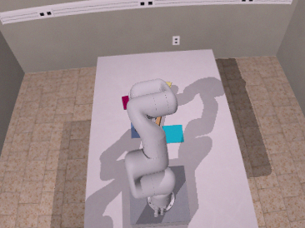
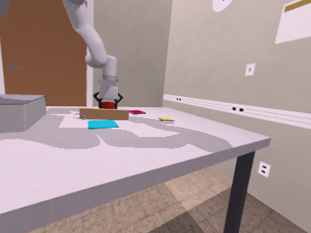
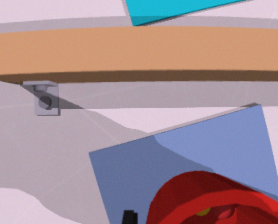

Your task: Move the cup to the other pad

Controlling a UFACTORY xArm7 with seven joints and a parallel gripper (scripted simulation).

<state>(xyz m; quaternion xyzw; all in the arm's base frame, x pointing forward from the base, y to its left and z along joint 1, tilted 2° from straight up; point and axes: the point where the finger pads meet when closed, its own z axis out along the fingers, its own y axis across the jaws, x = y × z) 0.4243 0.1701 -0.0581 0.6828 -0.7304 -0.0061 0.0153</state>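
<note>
Now: the red cup 2 cm below my hand. From my hand the other things lie so: yellow marble 3 cm below, 1 cm to the right; blue pad 5 cm below; wooden rail 10 cm to the right, 3 cm below, 1 cm behind.
</note>
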